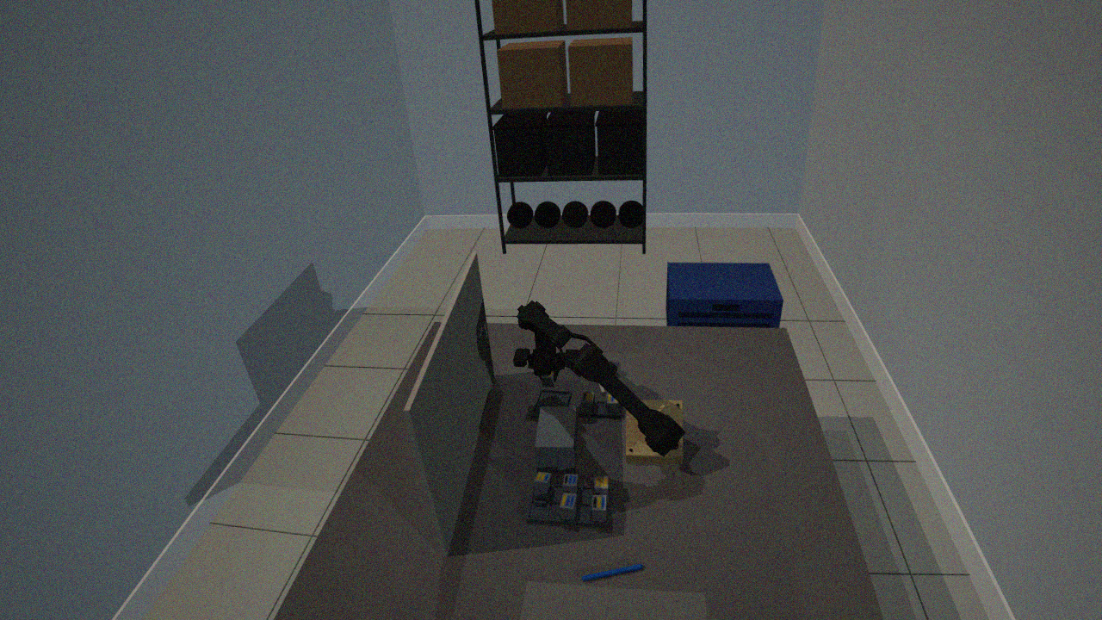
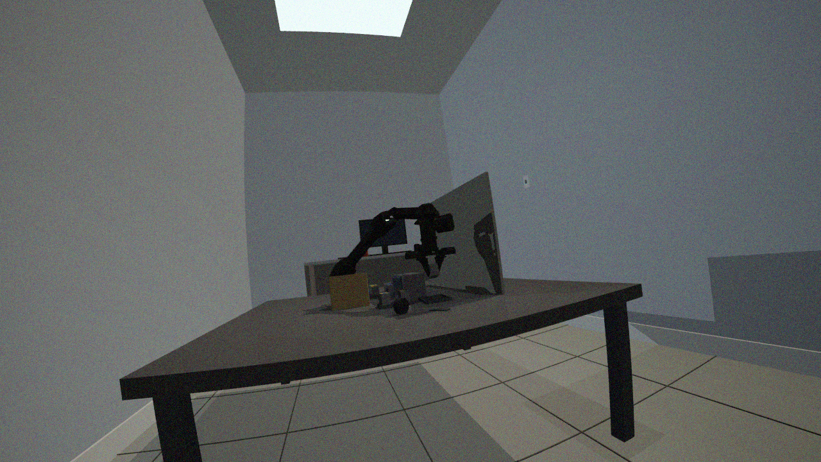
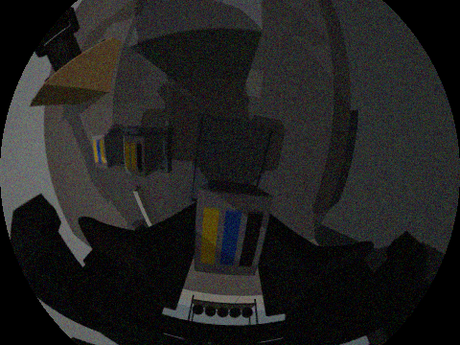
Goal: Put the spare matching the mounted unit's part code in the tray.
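My gripper tip is 90 mm above the dark flat tray. Round my gripper tip: grey mounted unit (220 mm to the left, 40 mm below, 20 mm behind); grey panel (220 mm ahead, 190 mm to the left, 130 mm above).
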